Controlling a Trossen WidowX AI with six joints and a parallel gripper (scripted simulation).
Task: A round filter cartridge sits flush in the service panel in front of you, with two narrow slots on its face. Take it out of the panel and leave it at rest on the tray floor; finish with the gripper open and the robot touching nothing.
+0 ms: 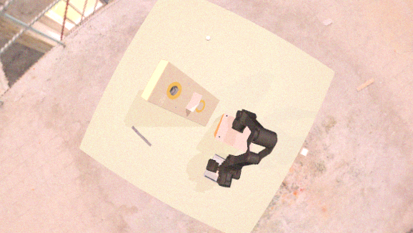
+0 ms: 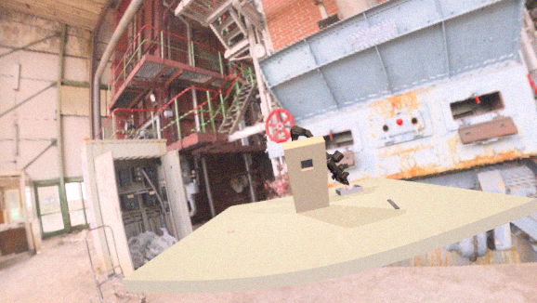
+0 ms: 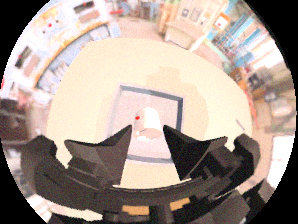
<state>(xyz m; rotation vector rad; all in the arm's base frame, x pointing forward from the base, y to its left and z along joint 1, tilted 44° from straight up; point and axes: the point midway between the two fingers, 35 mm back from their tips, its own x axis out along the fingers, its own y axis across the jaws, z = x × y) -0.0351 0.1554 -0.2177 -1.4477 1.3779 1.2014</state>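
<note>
The round filter cartridge lies 10 mm to the right of my gripper tip and 10 mm below it. The rest, counted from my gripper tip: tray (40 mm below).
</note>
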